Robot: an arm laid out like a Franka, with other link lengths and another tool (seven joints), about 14 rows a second.
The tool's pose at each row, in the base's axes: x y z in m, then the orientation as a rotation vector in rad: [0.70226 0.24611 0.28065 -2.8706 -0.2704 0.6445]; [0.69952 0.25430 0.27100 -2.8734 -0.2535 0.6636]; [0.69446 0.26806 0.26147 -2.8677 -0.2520 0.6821]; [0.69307 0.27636 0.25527 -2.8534 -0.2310 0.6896]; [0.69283 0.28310 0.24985 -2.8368 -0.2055 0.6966]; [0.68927 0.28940 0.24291 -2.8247 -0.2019 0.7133]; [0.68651 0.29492 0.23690 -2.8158 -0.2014 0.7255]
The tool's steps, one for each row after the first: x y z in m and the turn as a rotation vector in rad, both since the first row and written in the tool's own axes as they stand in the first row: [0.00323 -0.00616 0.01093 -0.0015 -0.0114 0.0135]; [0.00556 -0.01803 0.02354 0.0015 -0.0241 0.0150]; [0.00862 -0.02487 0.03083 0.0186 -0.0287 0.0255]; [0.01206 -0.03022 0.03670 0.0388 -0.0329 0.0385]; [0.01306 -0.03526 0.04531 0.0484 -0.0448 0.0397]; [0.01422 -0.03964 0.05264 0.0549 -0.0538 0.0392]
